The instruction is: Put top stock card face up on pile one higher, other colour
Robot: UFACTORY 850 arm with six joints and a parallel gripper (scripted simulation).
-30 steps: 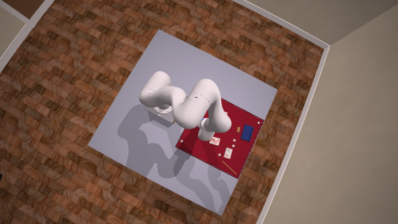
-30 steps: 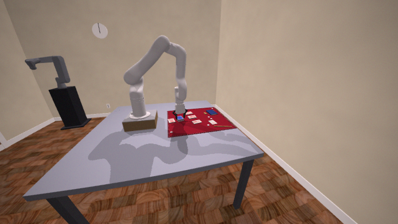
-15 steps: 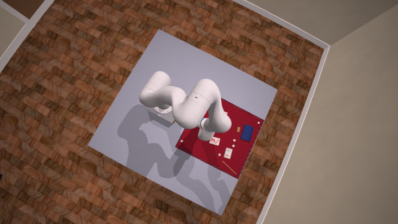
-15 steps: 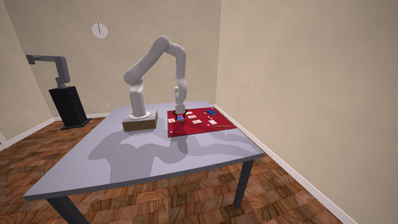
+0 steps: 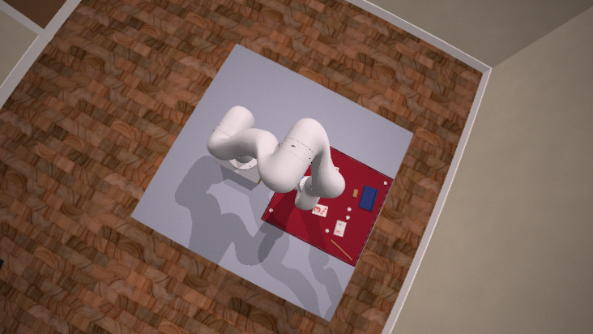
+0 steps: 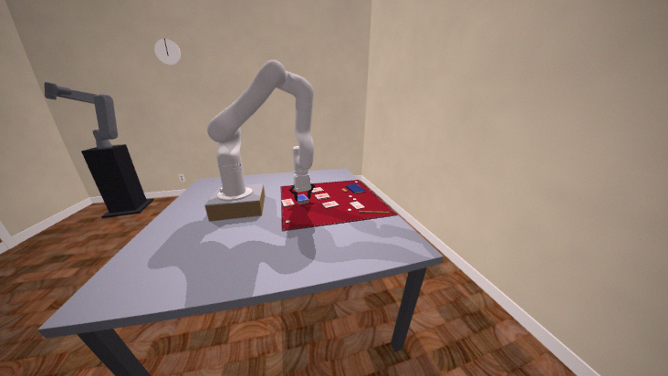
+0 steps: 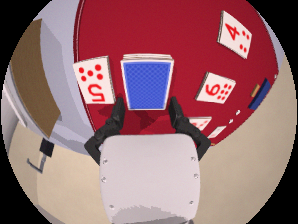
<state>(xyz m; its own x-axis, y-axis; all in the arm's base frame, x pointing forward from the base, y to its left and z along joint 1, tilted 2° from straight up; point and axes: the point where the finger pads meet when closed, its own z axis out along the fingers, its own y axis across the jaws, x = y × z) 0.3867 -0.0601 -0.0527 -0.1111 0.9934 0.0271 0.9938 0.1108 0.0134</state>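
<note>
The card is 9 cm behind my hand, 2 cm to the left of it and 3 cm below it. Also, from my hand: pencil (36 cm ahead, 27 cm to the right, 3 cm below); red card cloth (19 cm ahead, 5 cm below).
</note>
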